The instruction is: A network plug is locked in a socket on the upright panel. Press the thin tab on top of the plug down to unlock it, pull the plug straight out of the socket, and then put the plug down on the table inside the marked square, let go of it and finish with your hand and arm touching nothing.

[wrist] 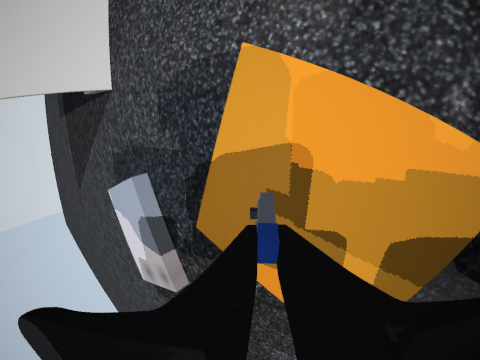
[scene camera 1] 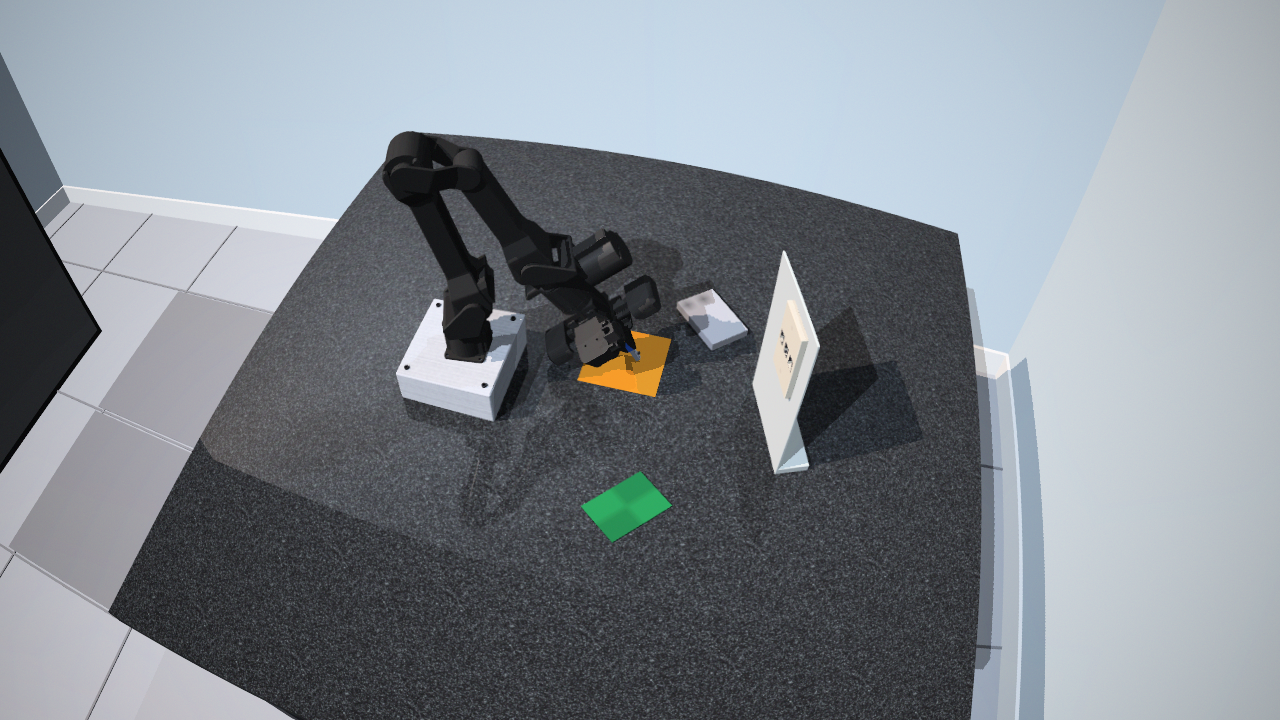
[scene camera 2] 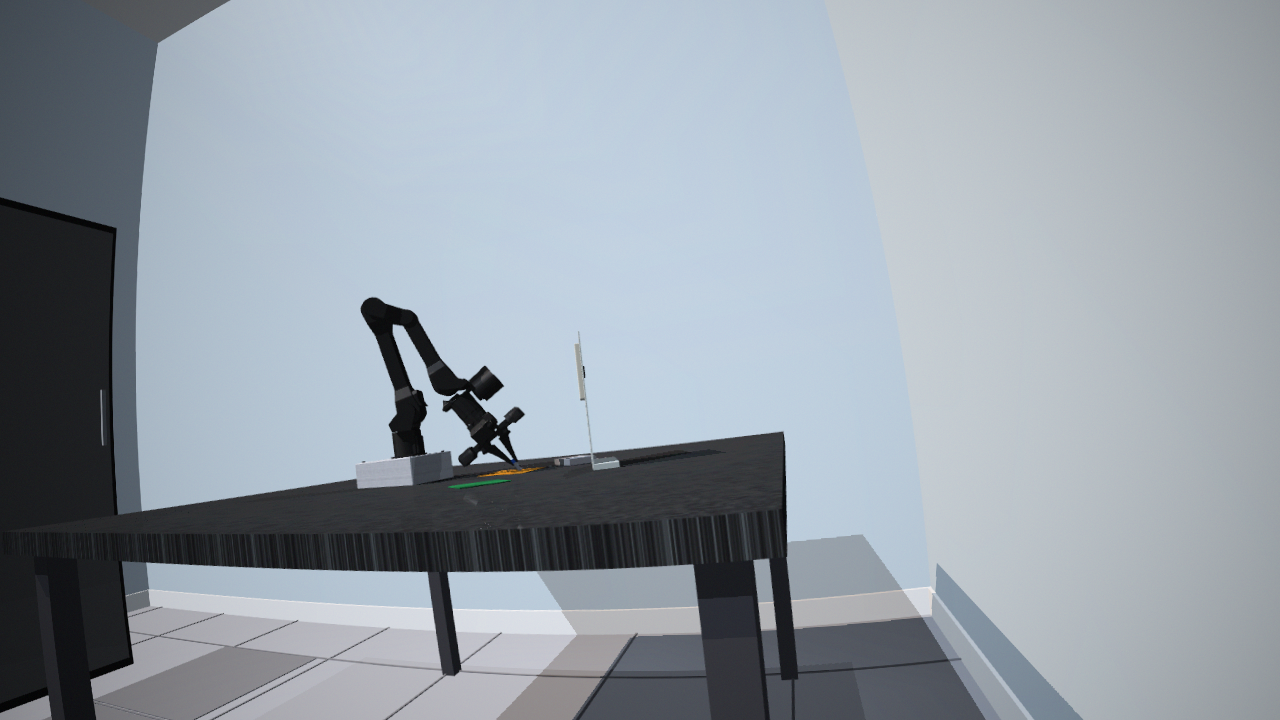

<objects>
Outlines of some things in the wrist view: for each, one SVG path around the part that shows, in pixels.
My gripper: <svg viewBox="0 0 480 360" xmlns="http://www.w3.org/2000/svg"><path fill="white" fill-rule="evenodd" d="M257 225L247 225L225 251L216 257L213 264L205 269L203 275L197 277L196 281L192 281L184 291L179 292L179 295L163 307L155 308L153 311L117 313L77 312L57 307L36 308L19 317L17 323L20 332L41 360L247 360L257 279ZM279 225L277 276L283 291L281 296L287 308L289 329L295 344L293 348L297 360L480 360L480 297L405 303L373 287L349 269L347 271L347 268L341 267L337 261L321 252L320 248L312 245L311 241L297 235L297 232L287 224Z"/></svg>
A network plug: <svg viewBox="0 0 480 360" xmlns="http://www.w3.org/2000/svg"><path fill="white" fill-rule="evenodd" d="M260 192L260 197L257 199L257 208L251 208L251 220L257 220L257 233L259 233L259 237L257 237L257 264L277 264L280 241L279 232L277 232L279 225L276 224L275 192Z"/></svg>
A flat block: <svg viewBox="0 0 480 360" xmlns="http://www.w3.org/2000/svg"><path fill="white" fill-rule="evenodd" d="M129 177L123 183L108 189L109 196L111 196L117 219L119 219L124 235L127 237L133 259L135 259L145 281L171 289L171 291L180 291L181 288L187 287L189 281L187 276L185 276L183 267L181 267L179 255L176 253L175 245L173 245L167 225L165 225L163 213L160 211L152 185L149 183L148 172Z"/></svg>
</objects>
